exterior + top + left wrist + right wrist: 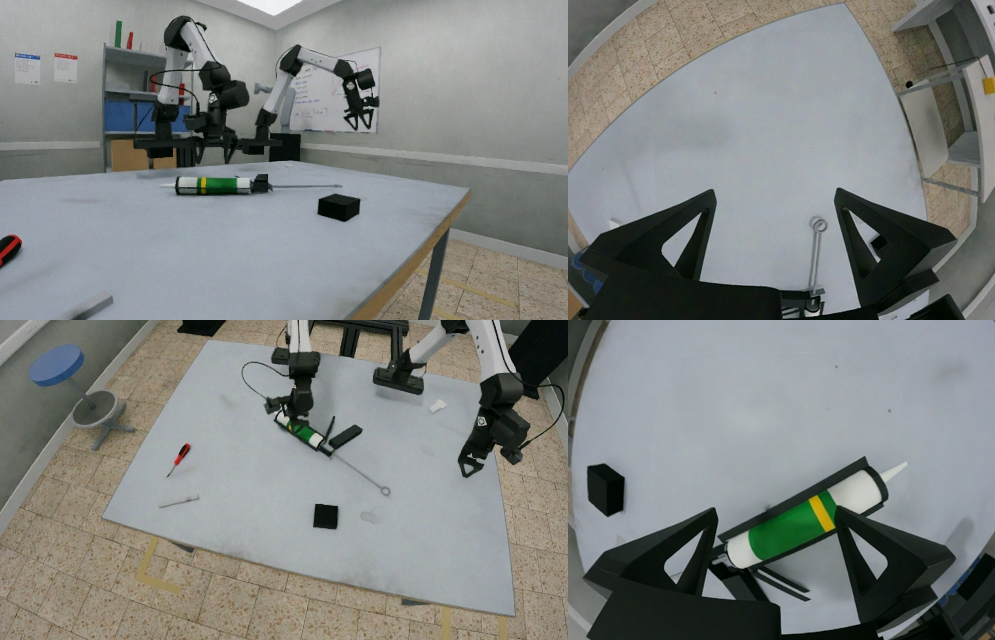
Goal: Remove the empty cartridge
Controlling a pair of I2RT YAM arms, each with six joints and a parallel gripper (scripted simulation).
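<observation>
Now: right hand 6 cm past the white cartridge and 8 cm above it. Also, from my right hand: black sealant gun 2 cm behind, 18 cm to the left, 9 cm below; thin rod 6 cm ahead, 27 cm to the left, 9 cm below; black block 28 cm ahead, 22 cm to the left, 9 cm below.
</observation>
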